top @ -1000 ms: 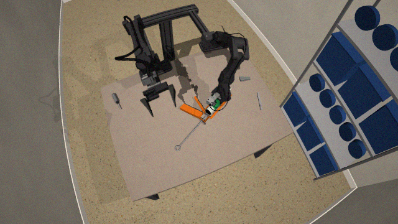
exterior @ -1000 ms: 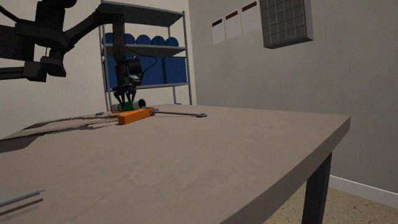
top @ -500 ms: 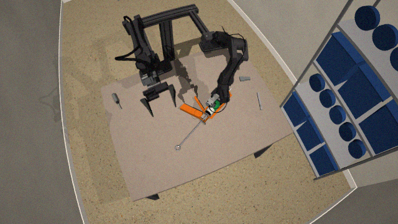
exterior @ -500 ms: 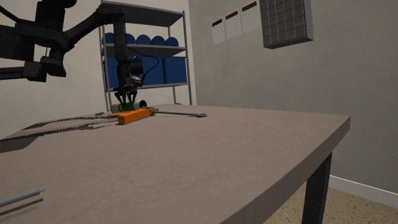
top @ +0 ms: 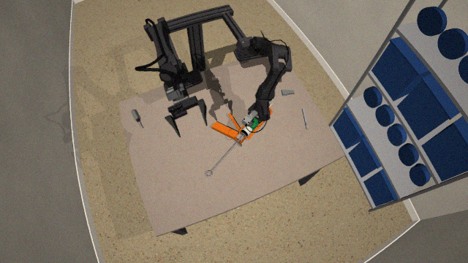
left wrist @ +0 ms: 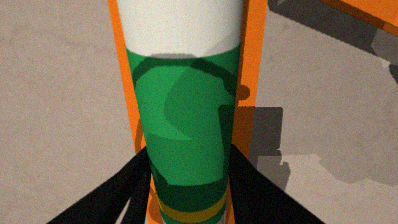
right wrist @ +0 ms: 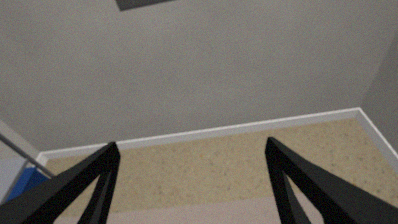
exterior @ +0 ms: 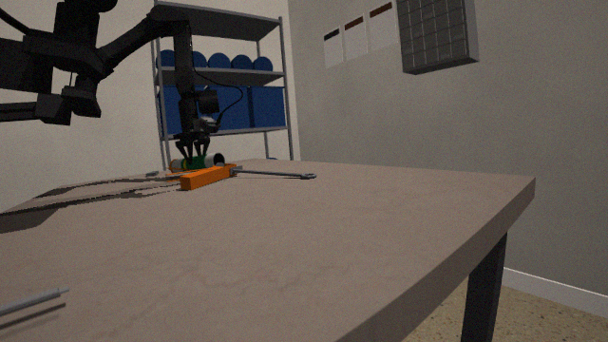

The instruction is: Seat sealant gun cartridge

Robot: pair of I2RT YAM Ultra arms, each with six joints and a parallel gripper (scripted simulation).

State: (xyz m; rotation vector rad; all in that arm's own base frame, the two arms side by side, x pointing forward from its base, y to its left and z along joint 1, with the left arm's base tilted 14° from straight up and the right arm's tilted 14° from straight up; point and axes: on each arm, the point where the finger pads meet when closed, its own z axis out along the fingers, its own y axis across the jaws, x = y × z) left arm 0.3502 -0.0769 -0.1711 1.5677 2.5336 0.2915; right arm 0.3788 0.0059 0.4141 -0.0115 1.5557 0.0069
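The white cartridge is 2 cm to the left of my left hand, 1 cm below it and 1 cm behind it. The rest, counted from my left hand: plunger rod: 25 cm to the right, 9 cm ahead, 4 cm below; orange sealant gun: 15 cm to the right, 3 cm below, 1 cm ahead; small grey piece: 30 cm to the left, 9 cm behind, 4 cm below.
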